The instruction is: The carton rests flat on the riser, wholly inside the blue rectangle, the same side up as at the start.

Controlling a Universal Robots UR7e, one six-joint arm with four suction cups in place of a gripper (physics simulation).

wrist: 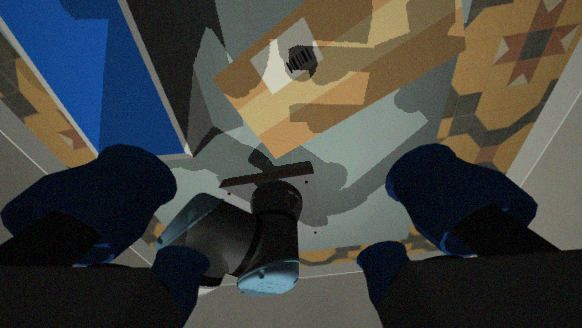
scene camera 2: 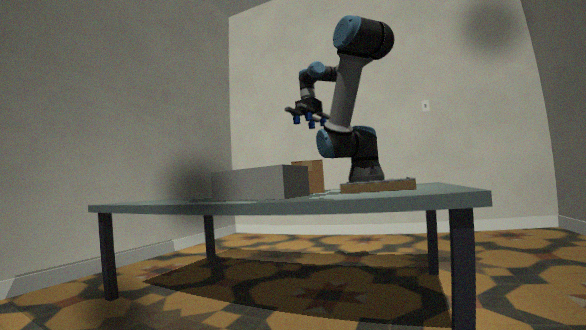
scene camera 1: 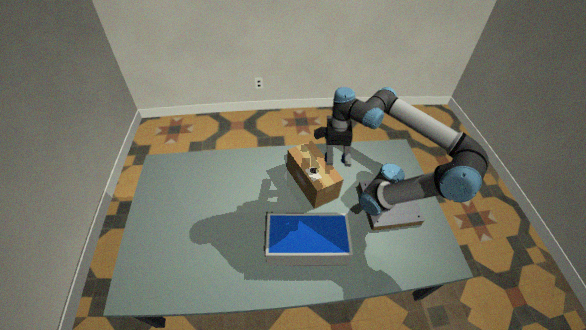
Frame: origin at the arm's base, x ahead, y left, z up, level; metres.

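Where they show: hand, tool point: point(wrist: 283, 226) point(scene camera 2: 310, 124) point(scene camera 1: 336, 148); arm's base, link origin: point(wrist: 276, 201) point(scene camera 2: 366, 181).
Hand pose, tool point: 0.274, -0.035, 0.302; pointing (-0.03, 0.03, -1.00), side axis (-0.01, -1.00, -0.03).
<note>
Things, the pixels of their centre, and the offset from my tool point, as dx, dy, dz.
- brown carton, body centre: point(wrist: 325, 62) point(scene camera 1: 313, 173) point(scene camera 2: 307, 177) +0.083, -0.065, -0.263
- white barcode label, body centre: point(wrist: 286, 59) point(scene camera 1: 313, 173) +0.087, +0.000, -0.185
- grey riser, body centre: point(wrist: 119, 59) point(scene camera 2: 259, 183) point(scene camera 1: 307, 239) +0.091, +0.303, -0.281
- blue rectangle, body centre: point(wrist: 85, 59) point(scene camera 1: 308, 233) +0.091, +0.303, -0.222
The brown carton point(scene camera 1: 327, 195) point(scene camera 2: 316, 175) point(wrist: 340, 90) rests on the table behind the riser, set at an angle to it. Its top bears a pale tape strip and a white barcode label point(scene camera 1: 313, 174) point(wrist: 274, 75), partly in shadow. The grey riser point(scene camera 1: 310, 259) point(scene camera 2: 250, 184) point(wrist: 165, 60) stands on the table, with the blue rectangle point(scene camera 1: 300, 240) point(wrist: 55, 50) on its top. The blue rectangle bears no object. My gripper point(scene camera 1: 338, 162) point(scene camera 2: 310, 121) is open, its four blue suction cups pointing down and holding nothing. It hangs clearly above the carton's height. Part of the carton is hidden behind the riser in scene camera 2.
The arm's base plate point(scene camera 1: 400, 220) point(scene camera 2: 377, 186) is on the table to the right of the carton and riser in scene camera 1. The arm's shadow falls across the carton, riser and table point(scene camera 1: 175, 190) point(scene camera 2: 290, 206). Walls stand beyond the table.
</note>
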